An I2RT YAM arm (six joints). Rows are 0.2 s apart.
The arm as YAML. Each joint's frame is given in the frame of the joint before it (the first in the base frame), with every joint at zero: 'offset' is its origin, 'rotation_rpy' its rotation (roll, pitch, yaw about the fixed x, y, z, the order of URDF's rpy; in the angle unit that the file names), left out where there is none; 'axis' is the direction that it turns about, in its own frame. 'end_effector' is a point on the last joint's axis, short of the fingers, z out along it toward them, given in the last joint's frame.
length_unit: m
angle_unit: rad
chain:
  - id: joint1
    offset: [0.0, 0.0, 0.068]
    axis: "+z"
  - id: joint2
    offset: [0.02, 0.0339, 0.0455]
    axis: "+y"
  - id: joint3
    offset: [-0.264, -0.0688, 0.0]
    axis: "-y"
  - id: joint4
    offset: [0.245, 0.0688, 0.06]
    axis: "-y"
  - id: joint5
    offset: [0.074, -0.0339, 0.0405]
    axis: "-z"
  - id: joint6
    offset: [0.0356, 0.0, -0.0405]
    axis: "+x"
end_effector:
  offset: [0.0, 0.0, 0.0]
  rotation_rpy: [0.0, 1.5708, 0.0]
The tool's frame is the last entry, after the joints.
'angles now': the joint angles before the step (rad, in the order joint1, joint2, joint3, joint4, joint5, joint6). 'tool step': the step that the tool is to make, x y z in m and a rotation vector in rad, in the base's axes. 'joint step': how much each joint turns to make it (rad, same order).
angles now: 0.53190, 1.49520, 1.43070, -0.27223, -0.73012, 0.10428
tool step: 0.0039, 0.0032, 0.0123, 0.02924, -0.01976, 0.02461
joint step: 0.00013, 0.02280, 0.05542, 0.00547, -0.02799, 0.00920
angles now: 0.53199, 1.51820, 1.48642, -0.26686, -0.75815, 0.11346
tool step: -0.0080, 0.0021, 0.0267, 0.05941, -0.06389, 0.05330
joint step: 0.01397, -0.00879, 0.06322, 0.02104, -0.04262, 0.01097
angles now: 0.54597, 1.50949, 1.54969, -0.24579, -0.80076, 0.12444
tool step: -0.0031, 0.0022, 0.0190, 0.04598, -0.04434, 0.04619
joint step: 0.00730, 0.00855, 0.05735, 0.02297, -0.04103, 0.01357
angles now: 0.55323, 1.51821, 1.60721, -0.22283, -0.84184, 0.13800
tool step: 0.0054, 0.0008, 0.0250, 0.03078, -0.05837, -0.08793
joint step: 0.00009, 0.03423, 0.11070, -0.00627, 0.08802, 0.00603
